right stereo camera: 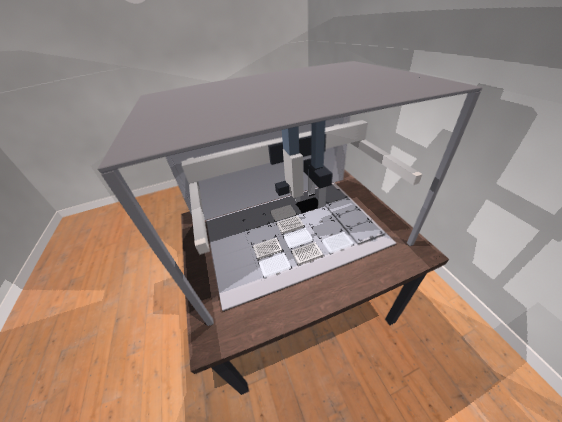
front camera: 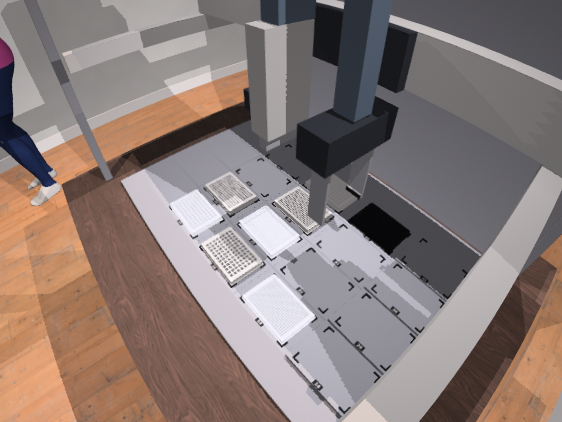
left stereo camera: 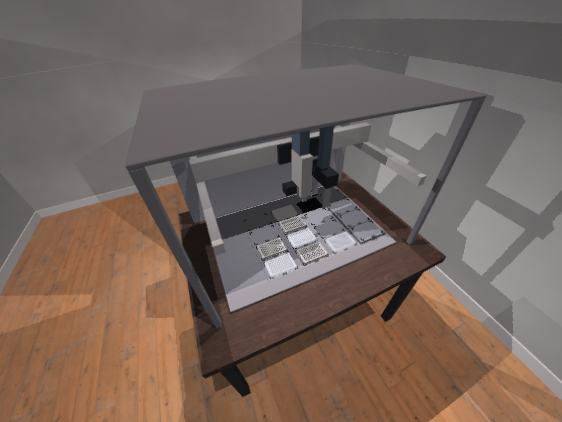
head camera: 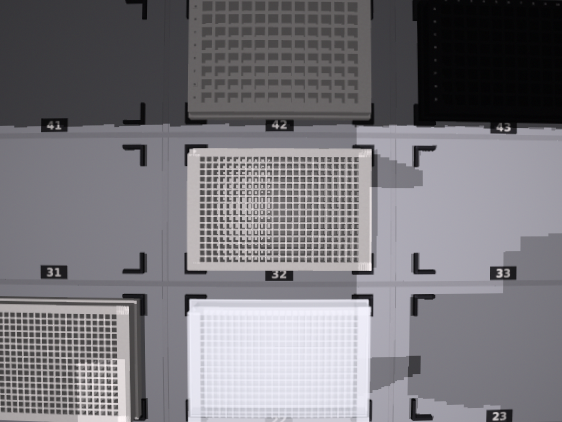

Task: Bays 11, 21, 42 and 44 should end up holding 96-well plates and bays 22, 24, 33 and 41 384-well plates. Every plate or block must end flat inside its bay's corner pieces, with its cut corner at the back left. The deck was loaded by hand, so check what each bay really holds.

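Seen in the pictures: gripper, fingertip midpoint: (right stereo camera: 316, 200) (front camera: 335, 205) (left stereo camera: 319, 201); robot's base, link origin: (right stereo camera: 264, 277) (front camera: 170, 207) (left stereo camera: 271, 278).
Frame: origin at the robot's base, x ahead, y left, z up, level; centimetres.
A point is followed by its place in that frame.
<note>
My gripper (front camera: 337, 206) {z 15.7, x 35.8, y 21.2 cm} is open, with no plate between its jaws; it hangs above the deck and overlaps the right end of bay 32's plate in the front view. Bay 42 holds a 96-well plate (front camera: 342, 198) {z 1.4, x 27.2, y 35.5 cm} (head camera: 280, 60) {z 1.4, x 22.8, y 35.8 cm}, shaded grey. Bay 32 holds a beige 384-well plate (front camera: 295, 204) {z 1.4, x 21.1, y 24.8 cm} (head camera: 280, 210) {z 0.3, x 22.9, y 25.6 cm}. Bay 22 holds a clear 384-well plate (front camera: 270, 231) {z 1.3, x 23.8, y 14.8 cm} (head camera: 280, 360) {z 1.4, x 22.9, y 15.5 cm}. Bay 21 holds a beige 384-well plate (front camera: 230, 192) {z 1.2, x 7.0, y 14.8 cm} (head camera: 60, 360) {z 1.4, x 7.8, y 15.3 cm}. Bay 11 holds a clear 96-well plate (front camera: 196, 212) {z 1.5, x 7.5, y 4.2 cm}. No plate shows in bays 24, 33, 41 or 44. Small cut corners are hard to make out.
A black 96-well plate (front camera: 381, 228) {z 1.3, x 40.1, y 35.6 cm} (head camera: 500, 65) {z 1.2, x 38.2, y 35.8 cm} sits in bay 43, beige 96-well labware (front camera: 232, 255) {z 1.4, x 23.7, y 4.2 cm} in bay 12, a clear 384-well plate (front camera: 279, 308) {z 1.4, x 39.9, y 4.2 cm} in bay 13. The parked pipetting stage (front camera: 275, 82) stands beside the gripper, to its left in the front view.
</note>
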